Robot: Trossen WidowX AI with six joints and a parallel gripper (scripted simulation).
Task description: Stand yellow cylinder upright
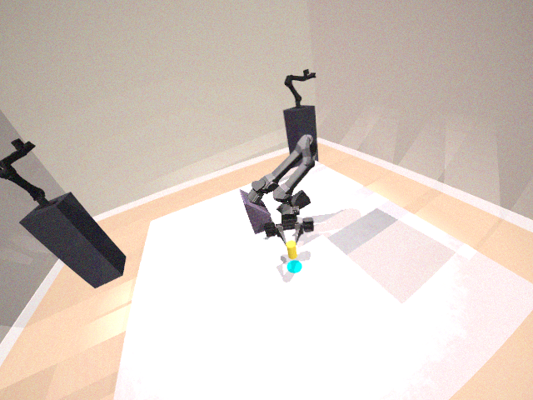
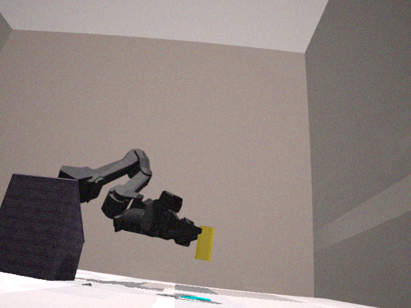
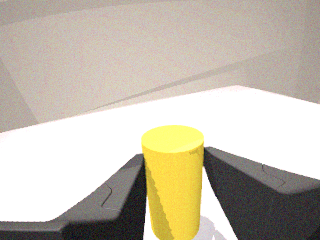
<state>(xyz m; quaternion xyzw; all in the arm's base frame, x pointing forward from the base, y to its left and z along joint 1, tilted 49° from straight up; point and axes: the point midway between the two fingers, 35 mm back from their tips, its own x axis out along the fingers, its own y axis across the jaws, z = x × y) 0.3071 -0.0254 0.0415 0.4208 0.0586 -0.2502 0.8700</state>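
Now: gripper tip 130 mm above the cyan circle. The rest, counted from my gripper tip: yellow cylinder 20 mm below.
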